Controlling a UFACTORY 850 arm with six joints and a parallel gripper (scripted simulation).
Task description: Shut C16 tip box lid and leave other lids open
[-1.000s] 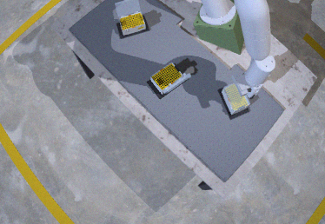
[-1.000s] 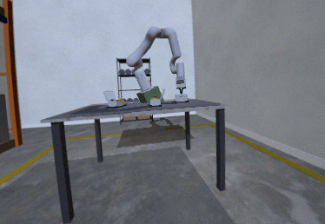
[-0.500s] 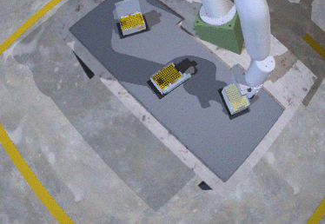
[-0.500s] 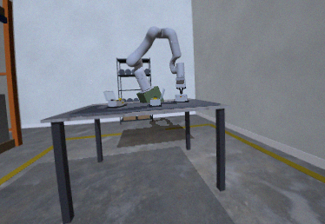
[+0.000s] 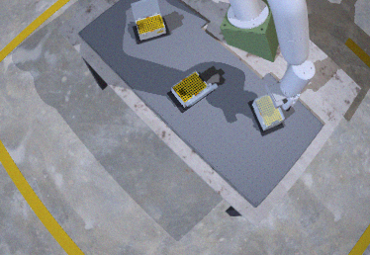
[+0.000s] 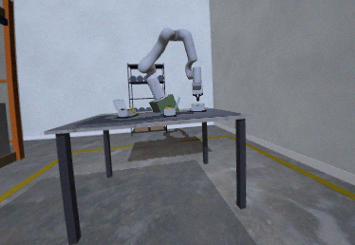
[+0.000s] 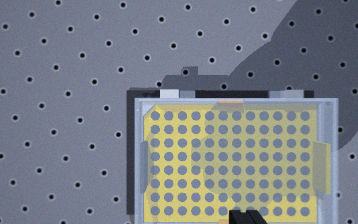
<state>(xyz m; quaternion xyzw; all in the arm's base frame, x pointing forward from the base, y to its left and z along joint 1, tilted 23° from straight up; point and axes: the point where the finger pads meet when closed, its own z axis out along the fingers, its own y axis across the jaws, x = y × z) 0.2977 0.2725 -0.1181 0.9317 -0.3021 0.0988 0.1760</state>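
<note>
My hand is 3 cm short of the clear lid, 2 cm to the left of it and 5 cm above it. Also, from my hand: tip box: 3 cm ahead, 2 cm to the right, 6 cm below.
</note>
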